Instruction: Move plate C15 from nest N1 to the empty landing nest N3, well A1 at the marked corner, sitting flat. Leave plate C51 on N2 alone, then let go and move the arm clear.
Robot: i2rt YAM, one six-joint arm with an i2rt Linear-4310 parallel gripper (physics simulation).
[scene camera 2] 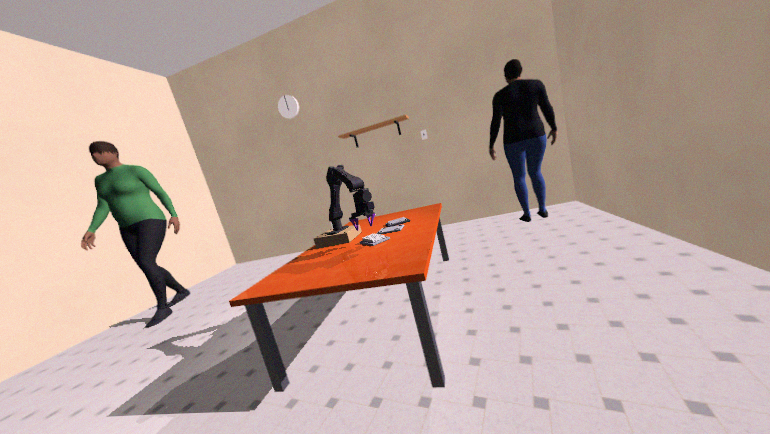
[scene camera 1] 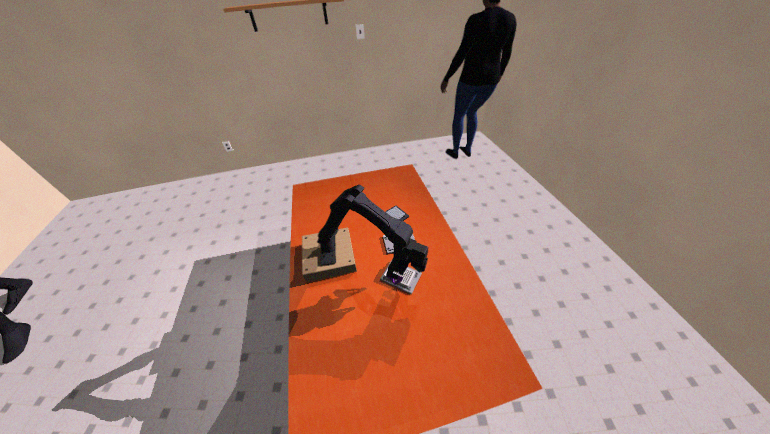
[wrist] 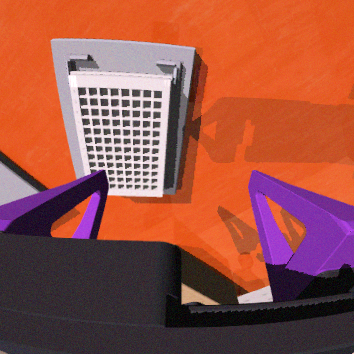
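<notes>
My gripper [scene camera 1: 396, 279] [scene camera 2: 363, 226] [wrist: 178, 177] is open and empty, pointing down above the near nest. Plate C51 [scene camera 1: 408, 276] [scene camera 2: 374, 237] [wrist: 122, 135], white with square wells, sits in the light grey nest N2 [wrist: 122, 48]; its label is not readable. In the wrist view it is left of the gap between the purple fingers, the left fingertip overlapping its near edge. Plate C15 [scene camera 1: 396, 212] [scene camera 2: 397, 220] sits on the dark nest N1 at the far end. Light grey nest N3 [scene camera 1: 387, 245] [scene camera 2: 391, 229] lies between them, partly hidden by the arm in scene camera 1.
The arm stands on a wooden base block [scene camera 1: 328, 269] [scene camera 2: 328, 238] beside the nests. All stand on the orange table [scene camera 1: 409, 345] [scene camera 2: 345, 269]. A person in black [scene camera 1: 485, 48] [scene camera 2: 521, 113] and a person in green [scene camera 2: 126, 194] are on the floor around it.
</notes>
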